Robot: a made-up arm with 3 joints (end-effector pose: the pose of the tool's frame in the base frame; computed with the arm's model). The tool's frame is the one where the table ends.
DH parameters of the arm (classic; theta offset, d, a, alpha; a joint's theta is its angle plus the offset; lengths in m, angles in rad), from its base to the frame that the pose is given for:
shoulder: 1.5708 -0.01 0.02 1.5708
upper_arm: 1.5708 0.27 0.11 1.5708
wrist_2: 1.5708 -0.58 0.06 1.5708
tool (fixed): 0 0.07 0 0
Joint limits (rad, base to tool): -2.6..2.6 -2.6..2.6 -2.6..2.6
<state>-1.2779 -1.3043 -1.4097</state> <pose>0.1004 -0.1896 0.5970 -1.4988 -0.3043 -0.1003</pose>
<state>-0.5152 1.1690 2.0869</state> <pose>0.1497 -0.3470 -0.5347 1.0806 1.4965 0.8465</pose>
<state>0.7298 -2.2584 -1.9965</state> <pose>-0.1934 0.4884 0.3521 1.0001 1.5496 -2.4063</pose>
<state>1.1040 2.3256 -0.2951</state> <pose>-0.1081 0.3983 -0.5657 2.0285 1.0764 0.2294</pose>
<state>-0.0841 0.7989 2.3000</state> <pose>0.2478 -0.4202 -0.4126 0.4930 2.1175 0.8609</pose>
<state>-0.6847 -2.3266 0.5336</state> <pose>0.6053 0.1765 0.3162 -2.1440 1.0617 -0.9560</pose>
